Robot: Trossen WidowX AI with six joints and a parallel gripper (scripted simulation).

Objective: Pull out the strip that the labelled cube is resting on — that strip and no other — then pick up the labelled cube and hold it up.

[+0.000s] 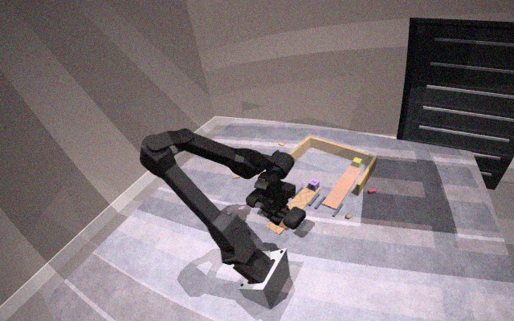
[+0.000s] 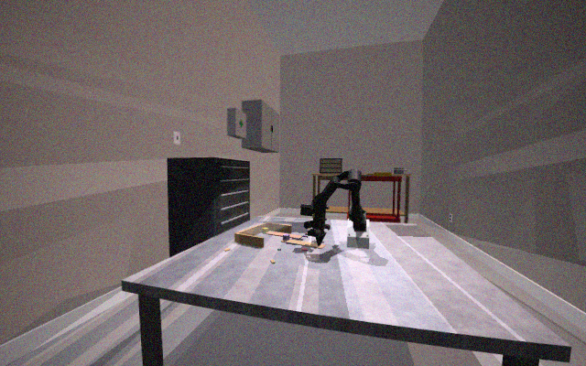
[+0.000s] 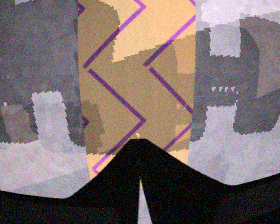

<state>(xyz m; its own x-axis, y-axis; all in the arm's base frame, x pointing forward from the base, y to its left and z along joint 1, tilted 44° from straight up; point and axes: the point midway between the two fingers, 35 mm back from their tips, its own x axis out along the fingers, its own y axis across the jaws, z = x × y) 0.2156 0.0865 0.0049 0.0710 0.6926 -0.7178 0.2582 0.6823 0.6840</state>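
Now: the strip 24 cm ahead of my gripper tip and 16 cm to the right of it. From my gripper tip the other things lie so: grey disc 19 cm ahead, 10 cm to the left; then tan pebble 10 cm ahead, 21 cm to the right.
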